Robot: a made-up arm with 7 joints. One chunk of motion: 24 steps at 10 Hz.
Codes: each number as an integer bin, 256 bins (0 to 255) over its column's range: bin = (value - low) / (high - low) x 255, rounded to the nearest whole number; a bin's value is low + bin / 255 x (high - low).
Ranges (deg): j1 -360..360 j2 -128.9..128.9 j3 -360..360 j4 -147.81..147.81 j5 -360..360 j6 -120.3..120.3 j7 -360..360
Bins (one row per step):
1: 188 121 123 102 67 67 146
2: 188 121 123 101 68 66 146
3: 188 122 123 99 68 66 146
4: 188 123 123 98 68 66 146
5: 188 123 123 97 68 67 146
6: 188 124 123 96 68 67 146
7: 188 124 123 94 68 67 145
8: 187 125 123 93 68 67 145
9: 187 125 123 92 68 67 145
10: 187 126 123 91 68 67 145
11: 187 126 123 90 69 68 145
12: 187 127 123 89 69 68 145
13: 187 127 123 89 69 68 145
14: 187 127 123 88 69 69 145
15: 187 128 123 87 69 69 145
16: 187 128 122 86 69 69 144
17: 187 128 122 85 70 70 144
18: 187 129 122 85 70 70 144
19: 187 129 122 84 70 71 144
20: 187 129 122 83 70 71 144
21: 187 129 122 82 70 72 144
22: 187 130 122 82 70 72 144
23: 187 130 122 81 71 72 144
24: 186 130 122 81 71 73 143
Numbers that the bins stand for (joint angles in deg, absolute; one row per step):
1: 170.82 -6.57 -12.71 -29.56 -170.82 -57.08 52.24
2: 170.82 -6.57 -12.71 -30.72 -168.00 -58.03 52.24
3: 170.82 -5.56 -12.71 -33.04 -168.00 -58.03 52.24
4: 170.82 -4.55 -12.71 -34.20 -168.00 -58.03 52.24
5: 170.82 -4.55 -12.71 -35.36 -168.00 -57.08 52.24
6: 170.82 -3.54 -12.71 -36.52 -168.00 -57.08 52.24
7: 170.82 -3.54 -12.71 -38.84 -168.00 -57.08 49.41
8: 168.00 -2.53 -12.71 -40.00 -168.00 -57.08 49.41
9: 168.00 -2.53 -12.71 -41.15 -168.00 -57.08 49.41
10: 168.00 -1.52 -12.71 -42.31 -168.00 -57.08 49.41
11: 168.00 -1.52 -12.71 -43.47 -165.18 -56.14 49.41
12: 168.00 -0.51 -12.71 -44.63 -165.18 -56.14 49.41
13: 168.00 -0.51 -12.71 -44.63 -165.18 -56.14 49.41
14: 168.00 -0.51 -12.71 -45.79 -165.18 -55.20 49.41
15: 168.00 0.51 -12.71 -46.95 -165.18 -55.20 49.41
16: 168.00 0.51 -15.53 -48.11 -165.18 -55.20 46.59
17: 168.00 0.51 -15.53 -49.27 -162.35 -54.25 46.59
18: 168.00 1.52 -15.53 -49.27 -162.35 -54.25 46.59
19: 168.00 1.52 -15.53 -50.43 -162.35 -53.31 46.59
20: 168.00 1.52 -15.53 -51.59 -162.35 -53.31 46.59
21: 168.00 1.52 -15.53 -52.75 -162.35 -52.37 46.59
22: 168.00 2.53 -15.53 -52.75 -162.35 -52.37 46.59
23: 168.00 2.53 -15.53 -53.91 -159.53 -52.37 46.59
24: 165.18 2.53 -15.53 -53.91 -159.53 -51.42 43.76

